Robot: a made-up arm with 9 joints. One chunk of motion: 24 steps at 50 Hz.
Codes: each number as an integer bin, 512 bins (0 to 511) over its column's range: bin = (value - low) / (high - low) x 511, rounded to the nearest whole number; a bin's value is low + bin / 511 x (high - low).
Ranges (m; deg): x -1.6..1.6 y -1.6..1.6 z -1.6..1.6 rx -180..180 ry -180..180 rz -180..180
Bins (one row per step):
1: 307 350 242 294 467 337
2: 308 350 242 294 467 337
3: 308 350 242 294 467 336
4: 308 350 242 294 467 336
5: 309 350 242 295 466 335
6: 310 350 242 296 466 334
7: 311 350 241 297 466 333
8: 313 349 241 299 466 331
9: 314 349 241 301 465 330
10: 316 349 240 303 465 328
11: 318 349 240 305 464 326
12: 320 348 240 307 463 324
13: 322 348 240 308 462 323
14: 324 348 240 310 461 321
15: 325 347 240 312 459 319
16: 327 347 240 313 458 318
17: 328 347 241 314 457 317
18: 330 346 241 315 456 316
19: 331 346 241 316 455 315
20: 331 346 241 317 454 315
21: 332 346 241 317 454 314
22: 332 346 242 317 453 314
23: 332 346 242 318 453 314
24: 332 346 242 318 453 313
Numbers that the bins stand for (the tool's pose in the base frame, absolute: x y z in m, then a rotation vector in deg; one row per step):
1: 0.3225 0.5918 -0.0845 27.12 149.00 57.42
2: 0.3288 0.5918 -0.0845 27.12 149.00 57.42
3: 0.3288 0.5918 -0.0845 27.12 149.00 56.71
4: 0.3288 0.5918 -0.0845 27.12 149.00 56.71
5: 0.3350 0.5918 -0.0845 27.83 148.30 56.01
6: 0.3413 0.5918 -0.0845 28.53 148.30 55.30
7: 0.3476 0.5918 -0.0908 29.24 148.30 54.60
8: 0.3601 0.5855 -0.0908 30.65 148.30 53.19
9: 0.3663 0.5855 -0.0908 32.05 147.59 52.49
10: 0.3789 0.5855 -0.0971 33.46 147.59 51.08
11: 0.3914 0.5855 -0.0971 34.87 146.89 49.67
12: 0.4039 0.5793 -0.0971 36.28 146.18 48.26
13: 0.4164 0.5793 -0.0971 36.99 145.48 47.55
14: 0.4290 0.5793 -0.0971 38.40 144.77 46.14
15: 0.4352 0.5730 -0.0971 39.80 143.37 44.74
16: 0.4477 0.5730 -0.0971 40.51 142.66 44.03
17: 0.4540 0.5730 -0.0908 41.21 141.96 43.33
18: 0.4665 0.5667 -0.0908 41.92 141.25 42.62
19: 0.4728 0.5667 -0.0908 42.62 140.55 41.92
20: 0.4728 0.5667 -0.0908 43.33 139.84 41.92
21: 0.4791 0.5667 -0.0908 43.33 139.84 41.21
22: 0.4791 0.5667 -0.0845 43.33 139.14 41.21
23: 0.4791 0.5667 -0.0845 44.03 139.14 41.21
24: 0.4791 0.5667 -0.0845 44.03 139.14 40.51

